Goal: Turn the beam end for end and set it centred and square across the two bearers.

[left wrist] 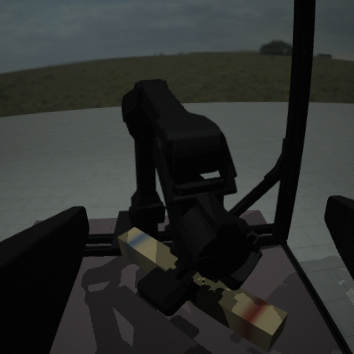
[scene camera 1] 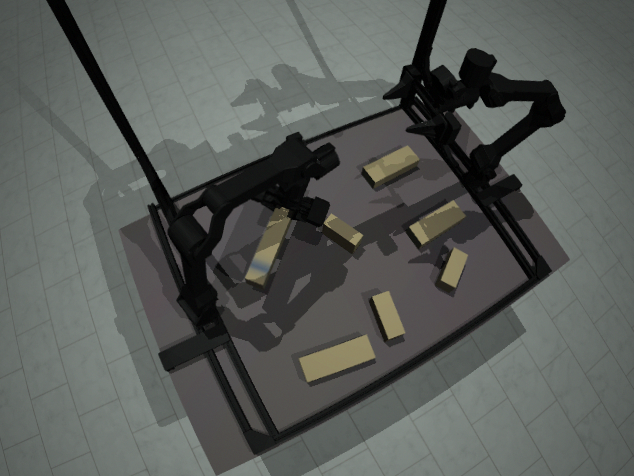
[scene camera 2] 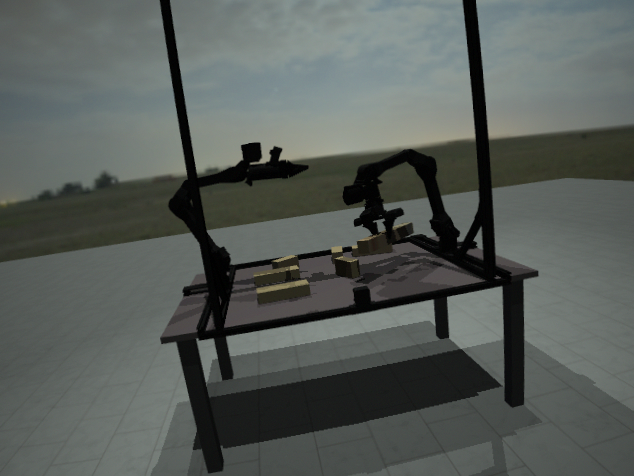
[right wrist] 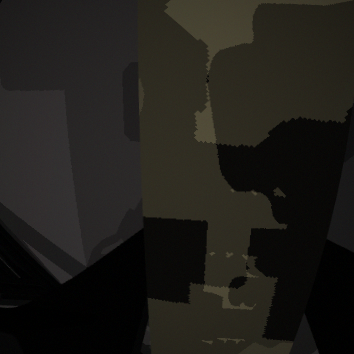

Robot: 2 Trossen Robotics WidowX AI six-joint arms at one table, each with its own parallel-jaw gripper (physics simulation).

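Where they show: left gripper, fingertip midpoint: [left wrist: 208, 213] [scene camera 1: 394, 113] [scene camera 2: 307, 167]; right gripper, fingertip midpoint: [left wrist: 202, 290] [scene camera 1: 284, 214] [scene camera 2: 384, 240] [right wrist: 224, 237]; left arm's base, origin of the base link: [scene camera 1: 474, 179]; right arm's base, origin of the base link: [scene camera 1: 202, 313] [scene camera 2: 448, 251].
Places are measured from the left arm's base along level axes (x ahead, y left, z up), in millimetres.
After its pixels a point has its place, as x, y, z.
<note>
The long pale beam [scene camera 1: 267, 251] @(701, -23, 138) [scene camera 2: 376, 244] @(570, -178, 116) [left wrist: 255, 317] @(533, -166, 139) [right wrist: 175, 175] @(602, -136, 140) has a blue band near one end and a red band near the other. My right gripper [scene camera 1: 284, 205] @(619, -105, 110) [scene camera 2: 383, 236] @(619, -105, 110) is shut on it, apparently above the table. In scene camera 1 the blue end points to the lower left, and the red band is hidden under the arm. Two similar, roughly parallel pale blocks, one [scene camera 1: 390, 166] @(243, -151, 19) [scene camera 2: 283, 291] @(231, -190, 9) and another [scene camera 1: 436, 223] @(227, 73, 19) [scene camera 2: 276, 275] @(217, 39, 8), may be the bearers; the frames do not settle it. My left gripper [scene camera 1: 397, 112] @(383, -68, 406) [scene camera 2: 302, 168] @(383, -68, 406) is open and empty, high at its own side.
Other pale blocks lie around: one [scene camera 1: 343, 233] @(492, -14, 44) [scene camera 2: 347, 266] @(482, -61, 24) close to the right gripper, one [scene camera 1: 453, 268] @(270, 211, 31), one [scene camera 1: 387, 315] @(500, 229, 31) and a long one [scene camera 1: 336, 358] @(664, 261, 19). Black rails [scene camera 1: 358, 394] @(659, 366, 0) edge the table, with upright posts at its sides.
</note>
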